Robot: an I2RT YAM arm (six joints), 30 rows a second.
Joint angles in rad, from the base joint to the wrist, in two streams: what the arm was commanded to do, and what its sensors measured. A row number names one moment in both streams.
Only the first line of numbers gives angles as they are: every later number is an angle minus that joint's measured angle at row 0.
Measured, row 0:
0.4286, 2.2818, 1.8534, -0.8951, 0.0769, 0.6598
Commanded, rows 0 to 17:
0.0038, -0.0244, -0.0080, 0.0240, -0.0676, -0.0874
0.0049, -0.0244, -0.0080, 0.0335, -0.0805, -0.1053
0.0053, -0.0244, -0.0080, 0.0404, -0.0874, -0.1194
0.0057, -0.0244, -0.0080, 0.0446, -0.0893, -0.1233
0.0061, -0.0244, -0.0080, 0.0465, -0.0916, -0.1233
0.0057, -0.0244, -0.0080, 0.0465, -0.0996, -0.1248
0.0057, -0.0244, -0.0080, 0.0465, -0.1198, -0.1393
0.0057, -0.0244, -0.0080, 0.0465, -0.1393, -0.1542
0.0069, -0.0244, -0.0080, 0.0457, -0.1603, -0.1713
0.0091, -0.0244, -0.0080, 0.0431, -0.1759, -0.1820
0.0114, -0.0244, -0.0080, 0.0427, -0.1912, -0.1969
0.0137, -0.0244, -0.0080, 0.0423, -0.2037, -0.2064
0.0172, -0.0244, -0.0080, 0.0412, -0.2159, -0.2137
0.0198, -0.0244, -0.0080, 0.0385, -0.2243, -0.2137
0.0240, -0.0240, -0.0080, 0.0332, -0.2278, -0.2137
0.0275, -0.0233, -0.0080, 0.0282, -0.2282, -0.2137
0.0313, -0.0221, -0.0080, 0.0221, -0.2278, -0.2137
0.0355, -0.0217, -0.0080, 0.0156, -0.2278, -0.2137
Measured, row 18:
0.0145, 0.0000, 0.0000, 0.0236, -0.1992, -0.1851
